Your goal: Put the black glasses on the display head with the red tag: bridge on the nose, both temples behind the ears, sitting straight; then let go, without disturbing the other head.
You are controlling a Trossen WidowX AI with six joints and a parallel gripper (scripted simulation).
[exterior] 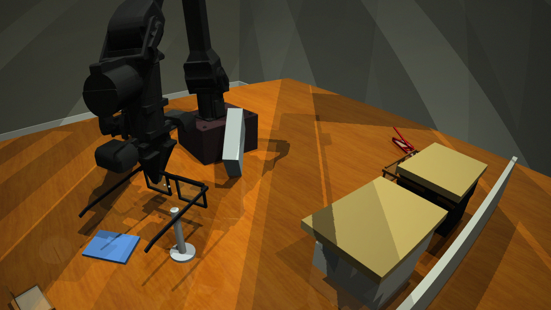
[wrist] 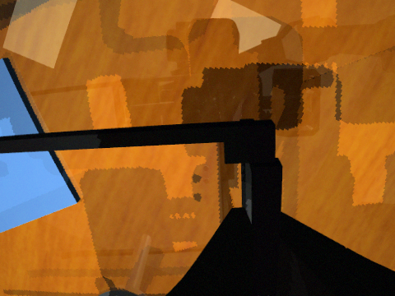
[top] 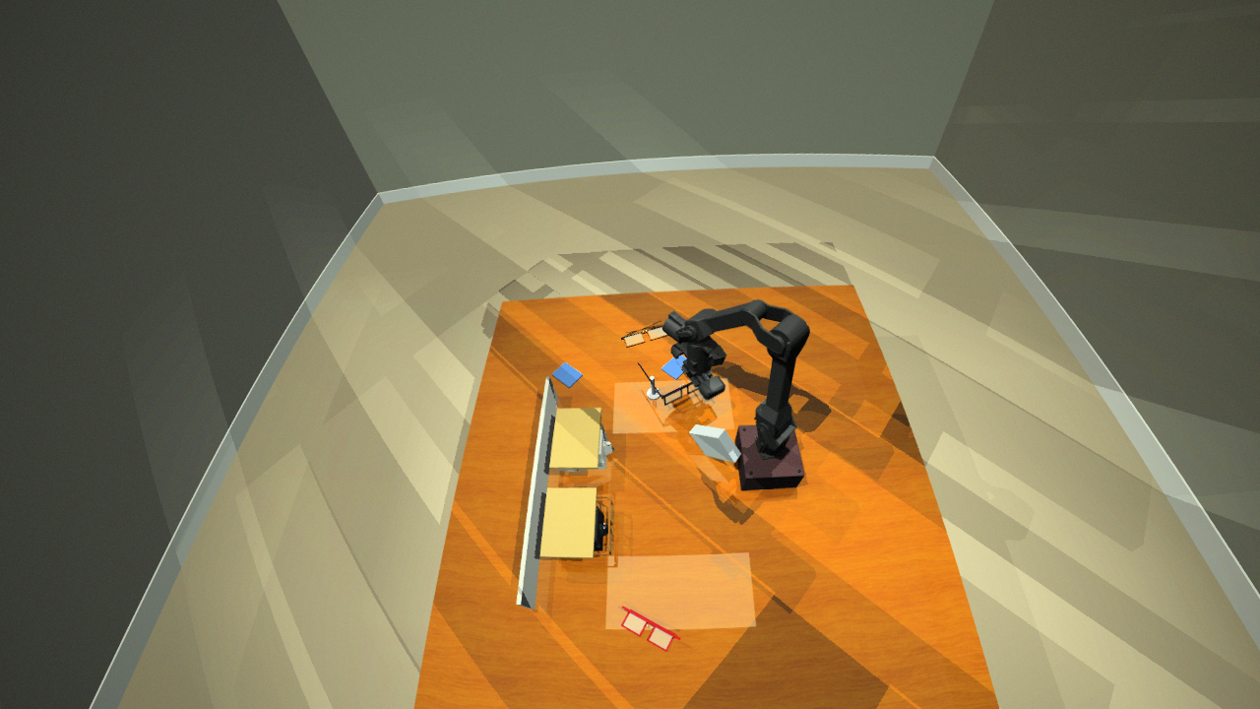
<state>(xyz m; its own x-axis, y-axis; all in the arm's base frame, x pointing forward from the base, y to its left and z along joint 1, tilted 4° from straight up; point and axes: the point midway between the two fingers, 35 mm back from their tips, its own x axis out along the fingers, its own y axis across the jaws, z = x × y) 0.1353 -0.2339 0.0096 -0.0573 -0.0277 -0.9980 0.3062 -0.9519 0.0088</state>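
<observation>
My gripper tip is 19 cm to the right of the white block and 1 cm below it. Also, from my gripper tip: dark head 35 cm ahead, 34 cm to the left; then grey post 12 cm ahead, 4 cm to the right, 4 cm below; then pale head 32 cm ahead, 12 cm to the left.
</observation>
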